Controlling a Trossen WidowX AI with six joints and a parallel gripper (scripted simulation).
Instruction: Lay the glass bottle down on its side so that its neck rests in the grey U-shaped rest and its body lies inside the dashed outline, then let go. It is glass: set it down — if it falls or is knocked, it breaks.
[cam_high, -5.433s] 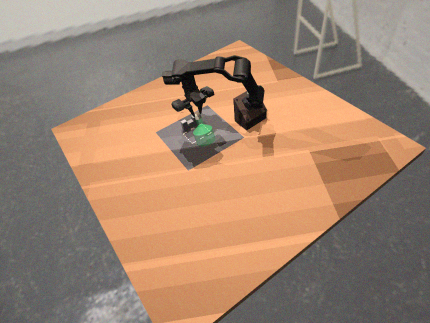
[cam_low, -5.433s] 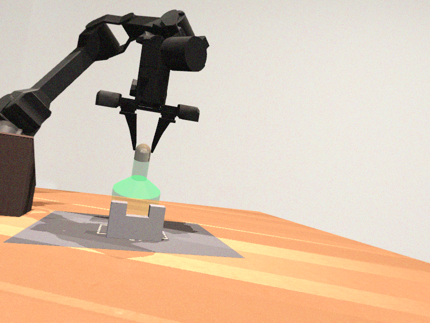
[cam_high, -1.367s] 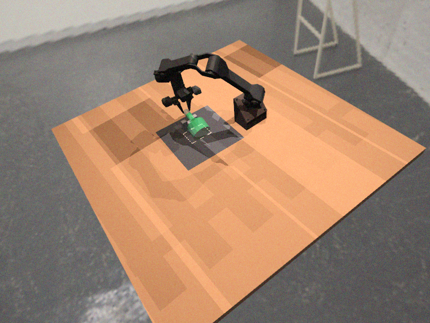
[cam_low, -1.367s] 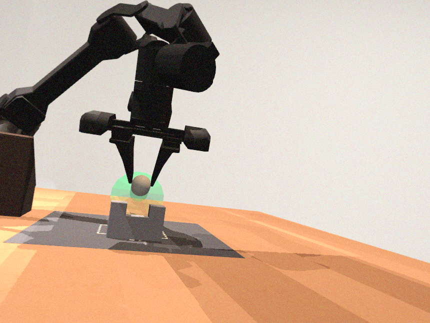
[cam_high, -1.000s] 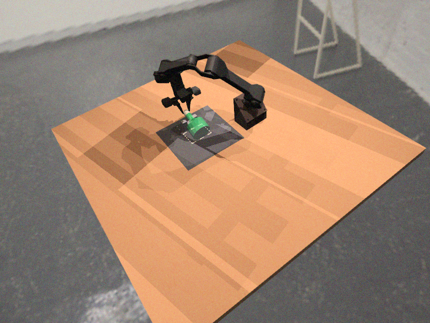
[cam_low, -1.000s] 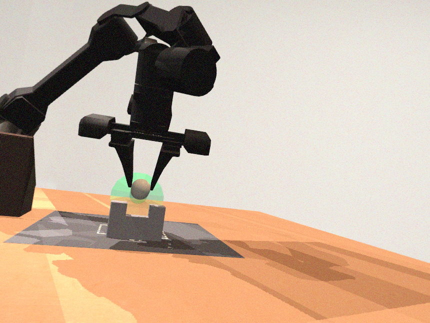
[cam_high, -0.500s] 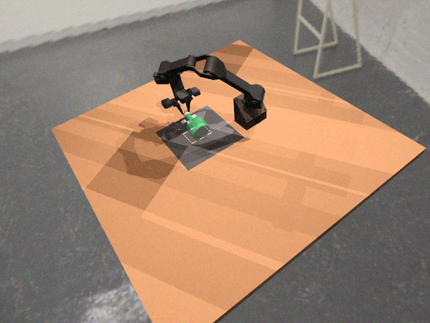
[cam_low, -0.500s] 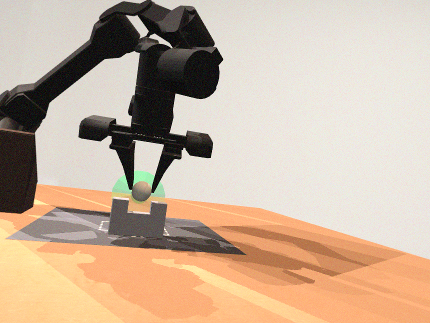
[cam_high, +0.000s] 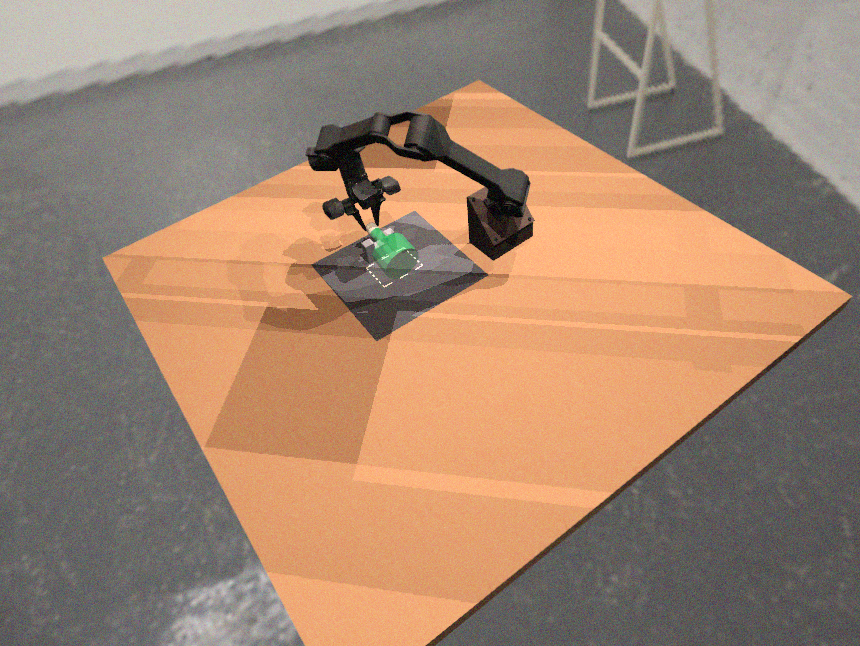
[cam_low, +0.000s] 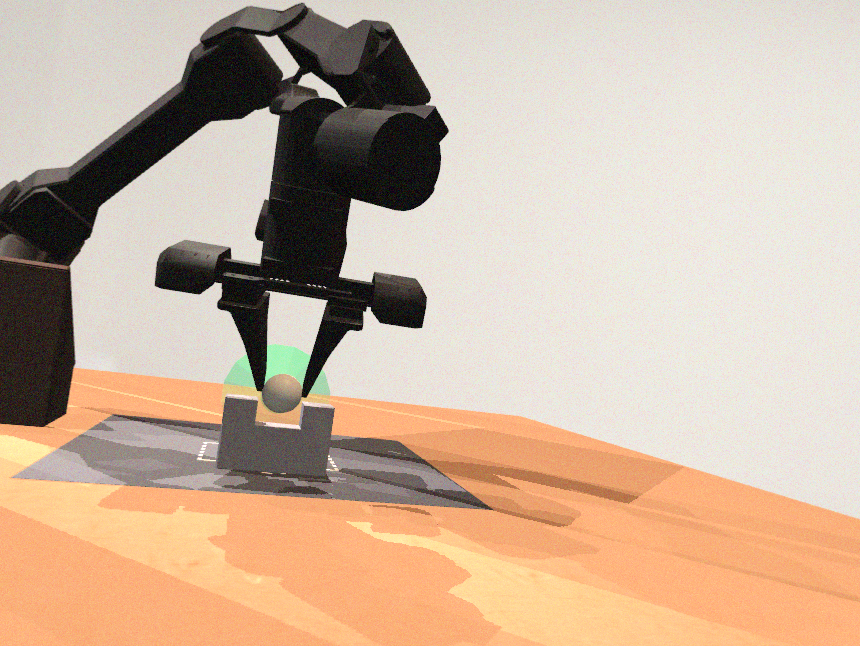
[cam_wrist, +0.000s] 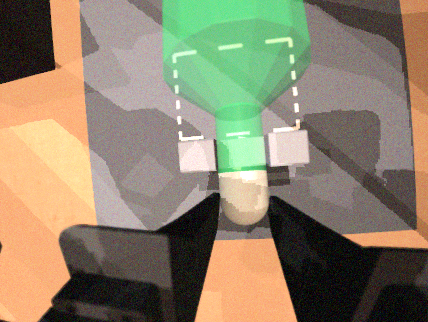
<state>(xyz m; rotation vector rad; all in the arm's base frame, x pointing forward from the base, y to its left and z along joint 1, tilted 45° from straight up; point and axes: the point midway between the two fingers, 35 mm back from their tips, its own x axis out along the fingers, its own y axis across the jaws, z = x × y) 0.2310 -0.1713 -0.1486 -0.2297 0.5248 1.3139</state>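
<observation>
My gripper tip is now 1 cm short of the green glass bottle, 5 cm to the right of it and 1 cm above it. From my gripper tip the other things lie so: grey mat (2 cm ahead, 10 cm to the left, 6 cm below).
</observation>
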